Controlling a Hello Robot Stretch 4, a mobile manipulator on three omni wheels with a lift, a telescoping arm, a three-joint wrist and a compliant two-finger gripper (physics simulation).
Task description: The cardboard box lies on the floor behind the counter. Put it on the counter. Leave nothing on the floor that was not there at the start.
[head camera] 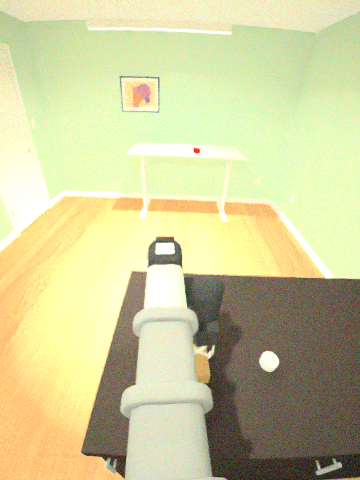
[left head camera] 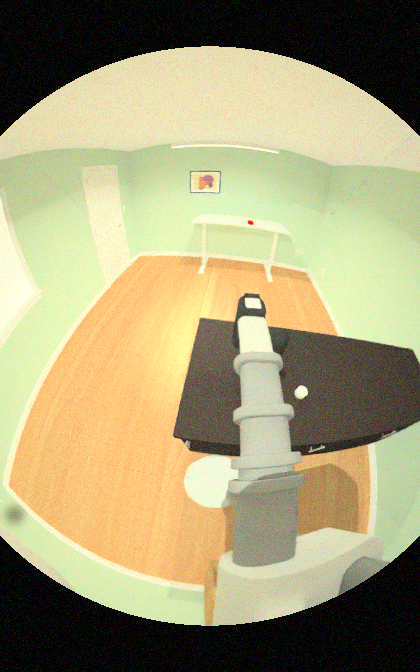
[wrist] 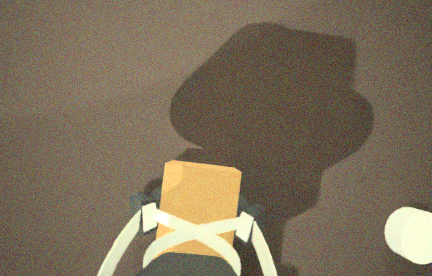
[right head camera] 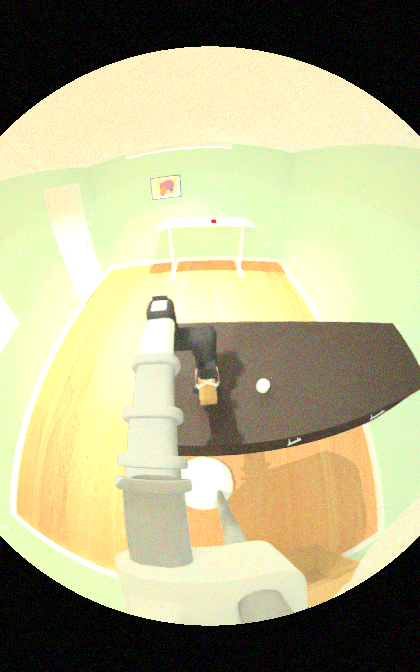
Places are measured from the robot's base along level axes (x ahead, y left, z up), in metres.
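Where they show: gripper, fingertip midpoint: (wrist: 198, 206).
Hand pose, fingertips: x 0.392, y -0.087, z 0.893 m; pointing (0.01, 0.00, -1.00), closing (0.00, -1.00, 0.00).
Each offset is from my fingertips to the top centre of the thing. Level surfaces: height alone.
The cardboard box @(dz +0.040, dx -0.006, dy +0.000 m) (head camera: 202, 370) (right head camera: 208, 395) (wrist: 200, 192) is a small orange-brown block. My gripper (right head camera: 207, 386) (wrist: 198, 206) is shut on it, with one fingertip at each side. Both are over the dark counter top @(dz -0.010 m) (head camera: 300, 310) (left head camera: 350, 370) (right head camera: 300, 350) (wrist: 75, 75), left of its middle in the right head view. Dark shadows of arm and gripper lie beside the box; I cannot tell whether its underside touches the top. The arm hides part of the box in the head view and hides it in the left head view.
A white round object @(dz +0.014, dx -0.009, dy -0.217 m) (head camera: 269, 361) (left head camera: 301, 392) (right head camera: 263, 385) (wrist: 410, 235) stands on the counter, right of the box. A white table @(dz +0.030 m) (head camera: 170, 150) with a small red object (head camera: 196, 150) stands at the far wall. A brown wooden structure (right head camera: 320, 562) shows at the lower right.
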